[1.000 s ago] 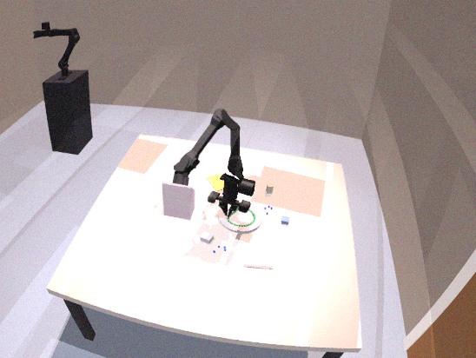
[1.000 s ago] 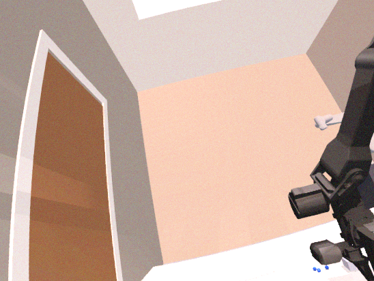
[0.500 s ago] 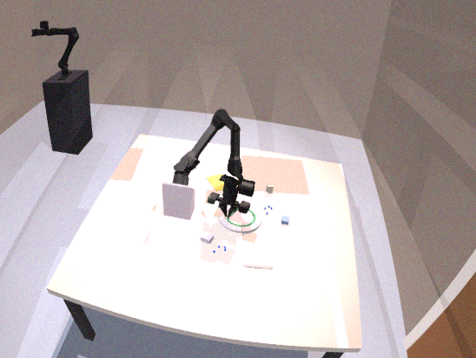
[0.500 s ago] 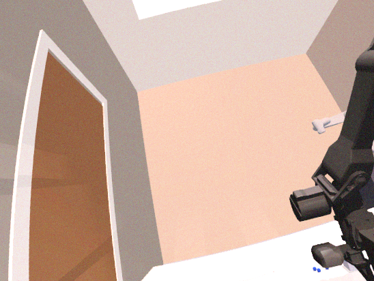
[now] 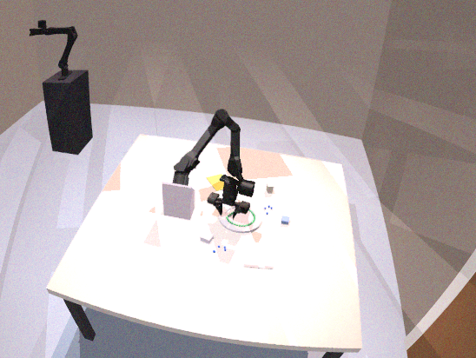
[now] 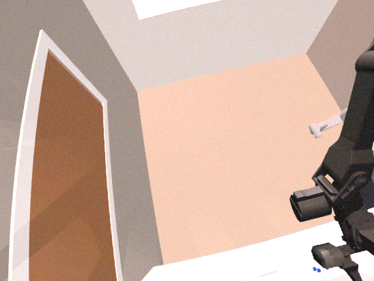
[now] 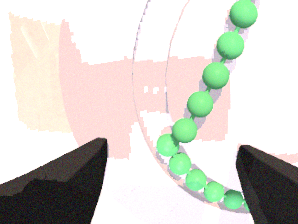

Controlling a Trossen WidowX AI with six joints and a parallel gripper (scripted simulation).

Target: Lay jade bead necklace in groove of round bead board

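The round white bead board lies 60 mm ahead of my gripper tip, 20 mm to the left of it and 10 mm below it. Round my gripper tip: yellow sheet: 270 mm to the left, 80 mm behind, 10 mm below; then thin rod: 270 mm to the right, 170 mm ahead, 10 mm below; then blue block: 270 mm ahead, 40 mm to the left, 10 mm below.
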